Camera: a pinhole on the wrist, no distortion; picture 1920 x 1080 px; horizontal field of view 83.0 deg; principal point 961.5 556.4 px. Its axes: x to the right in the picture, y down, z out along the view. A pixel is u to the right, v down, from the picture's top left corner.
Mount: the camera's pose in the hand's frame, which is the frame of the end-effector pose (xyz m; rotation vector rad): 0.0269 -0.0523 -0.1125 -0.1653 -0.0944 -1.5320
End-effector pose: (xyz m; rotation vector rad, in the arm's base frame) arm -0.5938 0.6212 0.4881 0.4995 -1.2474 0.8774
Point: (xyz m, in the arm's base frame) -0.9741 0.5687 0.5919
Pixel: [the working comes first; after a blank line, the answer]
In the camera's frame: -0.2380 0.0211 0.4559

395.1 606.7
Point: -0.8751 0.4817 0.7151
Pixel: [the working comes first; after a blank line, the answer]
In the camera's frame: -0.0837 0.1127 0.4749

770.2 814.0
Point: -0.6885 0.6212 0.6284
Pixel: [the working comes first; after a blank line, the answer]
In the camera's frame: -0.0701 0.0937 0.2274

627.0 1003.7
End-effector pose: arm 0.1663 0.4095 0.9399 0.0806 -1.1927 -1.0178
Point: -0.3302 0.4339 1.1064
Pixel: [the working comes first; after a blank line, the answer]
In the camera's frame: 0.2430 0.0428 0.5573

1434.6 639.8
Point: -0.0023 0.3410 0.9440
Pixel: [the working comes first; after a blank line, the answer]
In the camera's frame: 0.1232 0.0094 0.2009

1626.8 607.2
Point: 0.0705 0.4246 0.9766
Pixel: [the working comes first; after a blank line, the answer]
In the camera's frame: 0.0120 -0.0203 0.2107

1023.1 451.7
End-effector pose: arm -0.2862 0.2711 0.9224 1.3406 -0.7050 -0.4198
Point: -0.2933 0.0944 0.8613
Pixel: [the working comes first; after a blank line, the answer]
In the camera's frame: 0.0837 0.0563 0.2349

1348.0 816.4
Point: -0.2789 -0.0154 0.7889
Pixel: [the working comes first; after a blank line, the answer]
In the camera's frame: 0.1897 0.1160 0.2868

1679.5 995.5
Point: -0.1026 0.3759 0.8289
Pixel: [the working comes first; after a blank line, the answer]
In the camera's frame: 0.0234 0.0212 -0.0994

behind the camera
